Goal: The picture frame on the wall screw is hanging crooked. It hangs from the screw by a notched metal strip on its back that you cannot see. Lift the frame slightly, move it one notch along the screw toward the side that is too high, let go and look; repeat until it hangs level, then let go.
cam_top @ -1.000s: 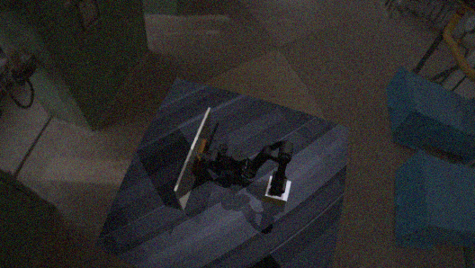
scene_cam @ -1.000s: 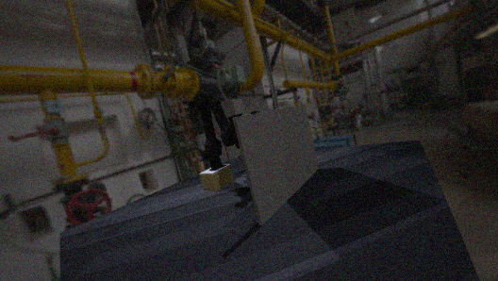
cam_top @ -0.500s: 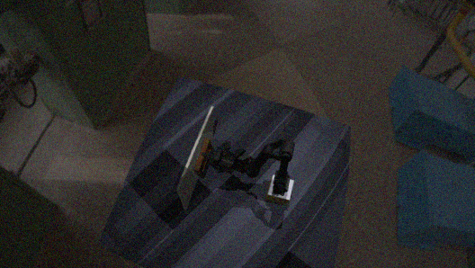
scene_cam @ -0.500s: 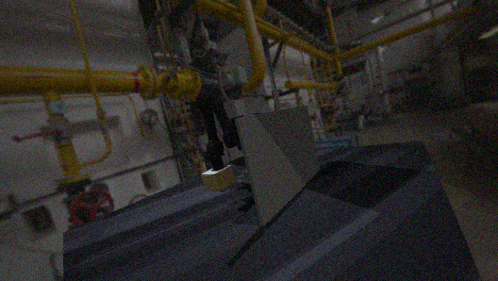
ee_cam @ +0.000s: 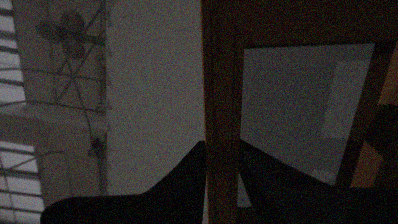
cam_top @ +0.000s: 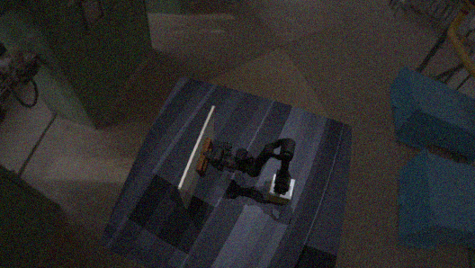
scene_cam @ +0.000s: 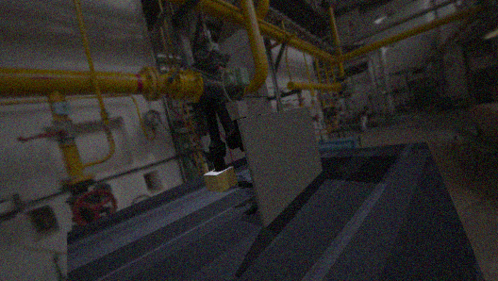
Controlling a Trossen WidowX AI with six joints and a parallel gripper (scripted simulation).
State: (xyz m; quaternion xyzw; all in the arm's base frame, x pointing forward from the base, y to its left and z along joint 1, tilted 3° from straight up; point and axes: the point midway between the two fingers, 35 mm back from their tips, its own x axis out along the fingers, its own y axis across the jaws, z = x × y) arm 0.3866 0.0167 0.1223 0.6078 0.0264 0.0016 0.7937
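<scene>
My gripper tip is now 50 mm above the picture frame, 10 mm to the left of it and 10 mm short of it. From my gripper tip the other things lie so: wall panel: 70 mm below, 20 mm ahead, 10 mm to the left.
</scene>
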